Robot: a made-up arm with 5 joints.
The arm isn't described. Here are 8 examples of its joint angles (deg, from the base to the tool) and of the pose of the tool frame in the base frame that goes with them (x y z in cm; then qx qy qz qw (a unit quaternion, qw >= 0)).
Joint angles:
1: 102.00 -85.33 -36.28 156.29 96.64
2: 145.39 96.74 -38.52 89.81 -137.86
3: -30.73 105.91 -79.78 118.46 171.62
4: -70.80 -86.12 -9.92 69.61 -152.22
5: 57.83 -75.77 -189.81 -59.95 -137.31
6: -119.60 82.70 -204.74 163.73 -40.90
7: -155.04 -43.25 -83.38 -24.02 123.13
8: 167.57 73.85 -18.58 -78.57 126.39
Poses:
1: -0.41 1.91 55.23 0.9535 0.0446 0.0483 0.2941
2: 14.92 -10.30 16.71 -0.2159 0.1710 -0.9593 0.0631
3: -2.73 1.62 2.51 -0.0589 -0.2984 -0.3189 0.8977
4: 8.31 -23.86 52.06 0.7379 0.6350 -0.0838 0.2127
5: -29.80 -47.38 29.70 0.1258 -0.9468 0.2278 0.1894
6: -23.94 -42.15 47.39 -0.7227 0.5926 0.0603 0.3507
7: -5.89 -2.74 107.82 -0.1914 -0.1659 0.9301 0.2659
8: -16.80 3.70 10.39 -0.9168 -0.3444 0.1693 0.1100
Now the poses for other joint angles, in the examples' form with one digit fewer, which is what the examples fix.
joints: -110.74 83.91 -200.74 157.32 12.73
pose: -18.0 -47.6 44.5 -0.444 0.826 0.227 0.261
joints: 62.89 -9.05 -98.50 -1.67 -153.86
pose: 18.5 36.1 100.2 -0.183 0.550 0.572 0.581
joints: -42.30 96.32 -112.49 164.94 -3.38
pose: 17.5 -16.0 11.0 -0.254 0.090 0.888 0.374
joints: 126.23 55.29 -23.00 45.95 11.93
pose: 0.4 -0.5 5.8 0.421 0.652 -0.225 0.589
